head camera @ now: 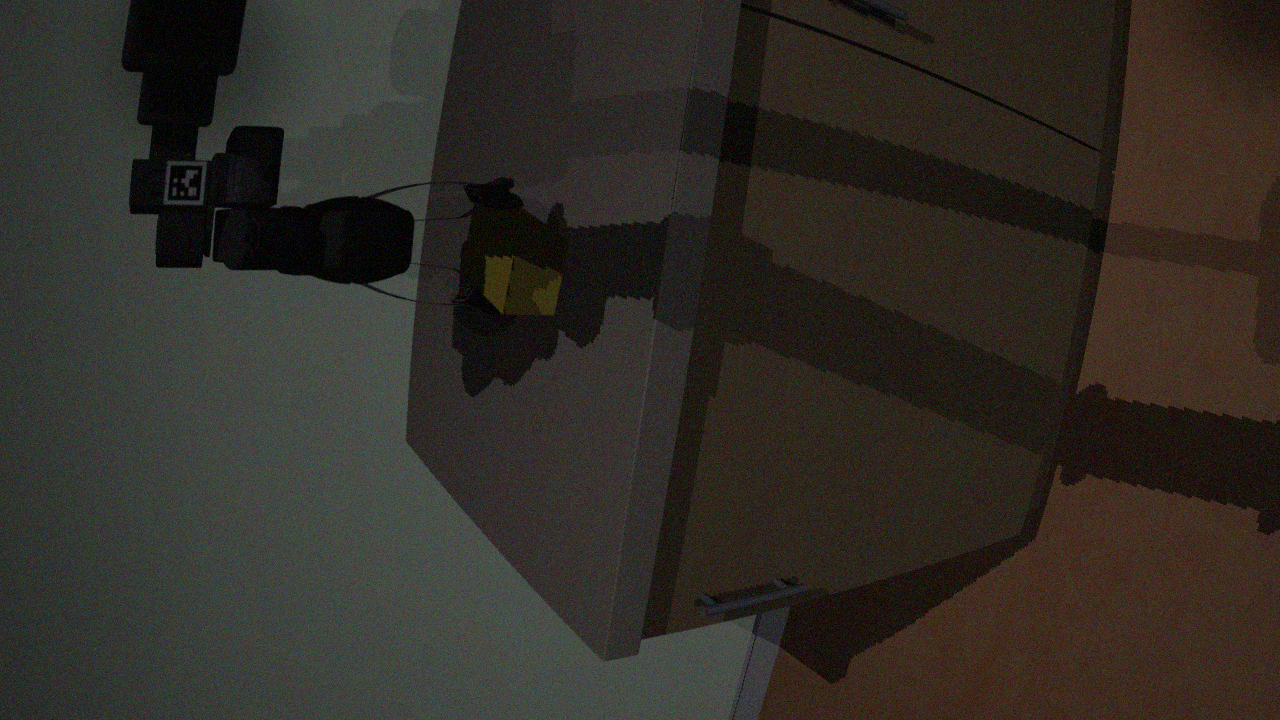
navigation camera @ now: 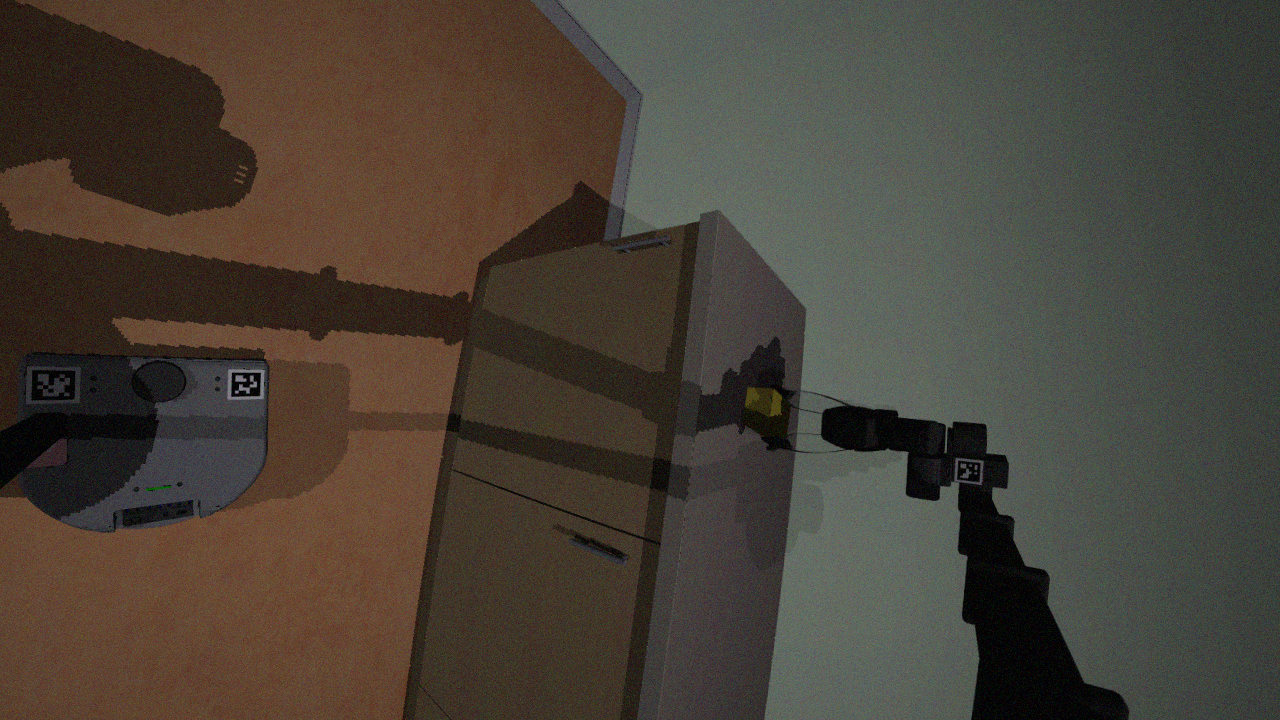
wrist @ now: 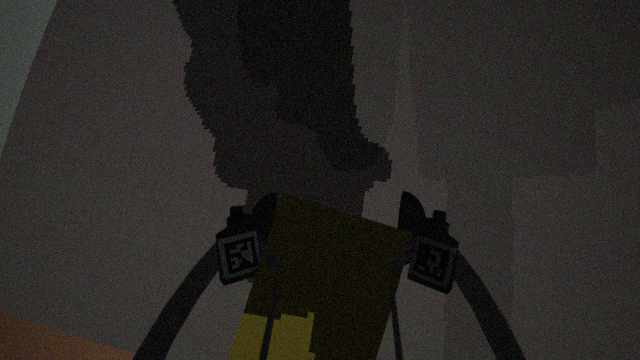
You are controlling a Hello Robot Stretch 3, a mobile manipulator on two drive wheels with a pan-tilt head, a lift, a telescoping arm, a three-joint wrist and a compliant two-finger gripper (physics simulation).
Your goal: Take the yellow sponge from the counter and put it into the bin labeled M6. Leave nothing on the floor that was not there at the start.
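Where they show: robot's base, origin of its link: [navigation camera: 160, 379].
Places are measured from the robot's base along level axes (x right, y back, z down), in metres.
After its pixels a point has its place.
The yellow sponge [head camera: 528, 288] @(z -1.002, x 0.656, y -0.012 m) [navigation camera: 763, 402] @(z -1.006, x 0.655, y -0.010 m) [wrist: 335, 280] is between the two fingertips, partly in shadow. My gripper [head camera: 486, 248] @(z -0.975, x 0.750, y 0.024 m) [navigation camera: 780, 419] @(z -0.975, x 0.750, y 0.024 m) [wrist: 336, 216] @(z -0.975, x 0.750, y 0.024 m) is shut on it, one fingertip against each side. The sponge is over the grey counter top [head camera: 537, 465] @(z -0.911, x 0.813, y -0.188 m) [navigation camera: 747, 286] @(z -0.911, x 0.807, y -0.234 m) [wrist: 100, 150]. It looks a little raised, with its dark shadow on the counter beside it, but the height is hard to tell. The bin labeled M6 does not show in these views.
Below the counter is a brown cabinet [head camera: 859, 385] @(z -0.632, x 0.650, y -0.094 m) [navigation camera: 554, 385] @(z -0.527, x 0.636, y -0.012 m) with bar handles. A pale green wall [head camera: 268, 501] @(z -1.130, x 1.318, y -0.350 m) [navigation camera: 1029, 223] @(z -1.461, x 1.335, y -0.453 m) is behind it. My base [navigation camera: 214, 438] @(z -0.160, x 0.082, y 0.106 m) stands on the orange floor [navigation camera: 358, 134] @(z 0.000, x 0.348, y -0.667 m) in front of the cabinet. The arm [navigation camera: 1011, 608] @(z -1.293, x 0.337, y 0.084 m) reaches in along the wall side.
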